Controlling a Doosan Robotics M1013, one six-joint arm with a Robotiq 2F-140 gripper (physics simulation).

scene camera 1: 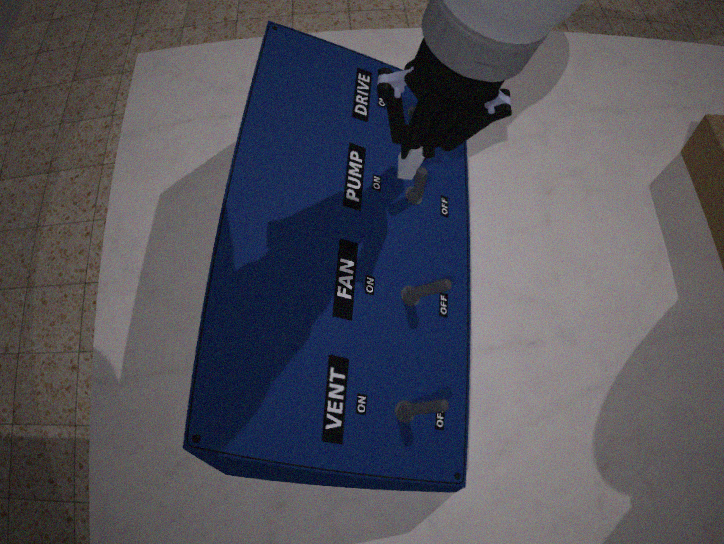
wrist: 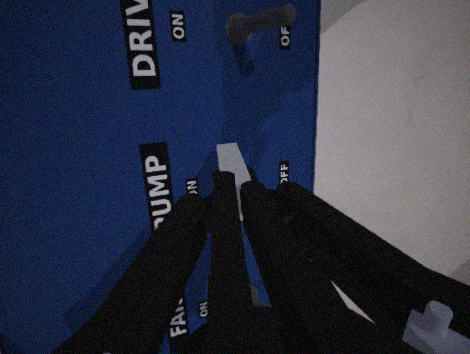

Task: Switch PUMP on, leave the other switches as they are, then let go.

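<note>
A blue panel bears a row of lever switches with ON and OFF labels. The PUMP lever stands between its ON and OFF labels, its tip pointing up in the scene view, toward the DRIVE end; the fingers hide it in the wrist view. My gripper is shut and empty, its pale fingertips close beside the PUMP lever's tip; I cannot tell if they touch. The FAN lever and VENT lever lean toward OFF. The DRIVE lever leans toward OFF in the wrist view.
The panel lies on a pale table. A brown box stands at the right edge of the scene view. The arm comes in from the top, over the DRIVE end of the panel, and casts a shadow across it.
</note>
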